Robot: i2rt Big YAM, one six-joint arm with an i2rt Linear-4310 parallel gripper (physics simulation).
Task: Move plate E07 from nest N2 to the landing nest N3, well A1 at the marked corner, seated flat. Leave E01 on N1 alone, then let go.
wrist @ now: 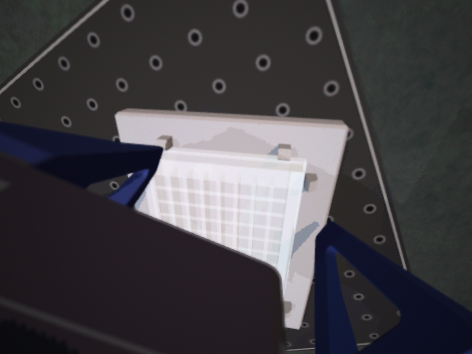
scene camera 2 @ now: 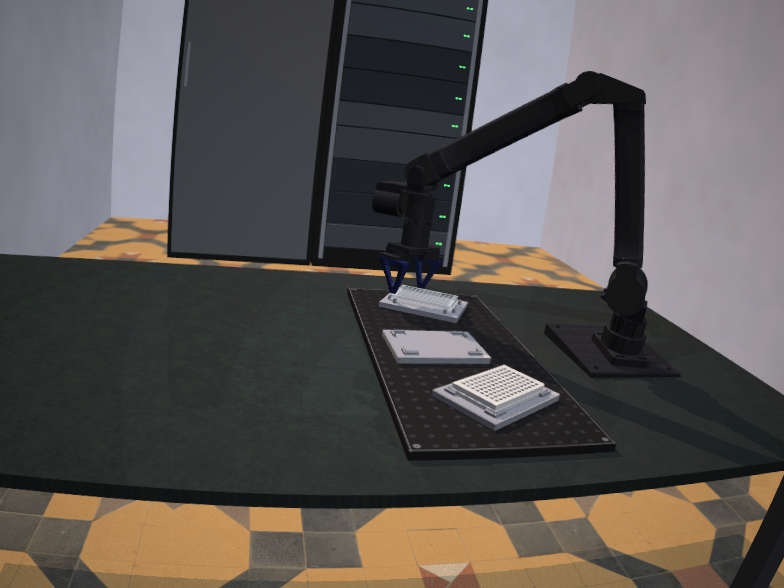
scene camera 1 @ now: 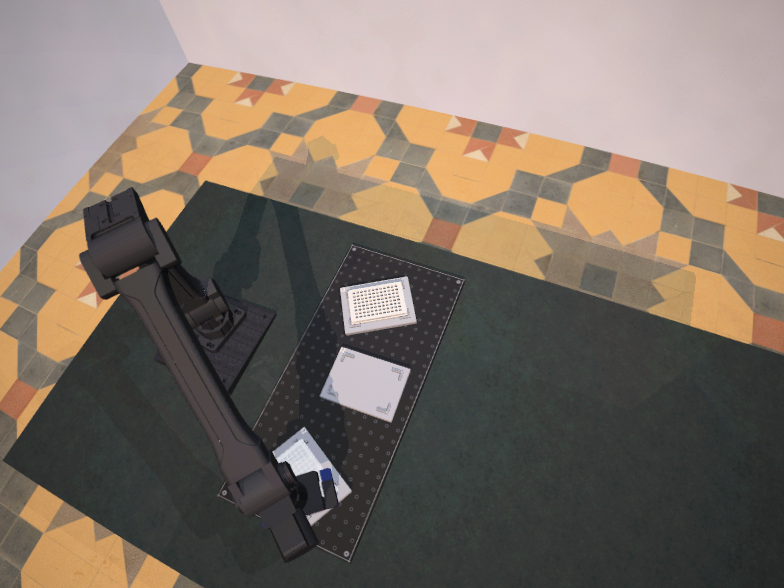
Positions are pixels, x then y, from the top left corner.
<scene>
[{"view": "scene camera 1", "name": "gripper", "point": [308, 500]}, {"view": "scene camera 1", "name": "clear well plate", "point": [301, 459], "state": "touched by the gripper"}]
</scene>
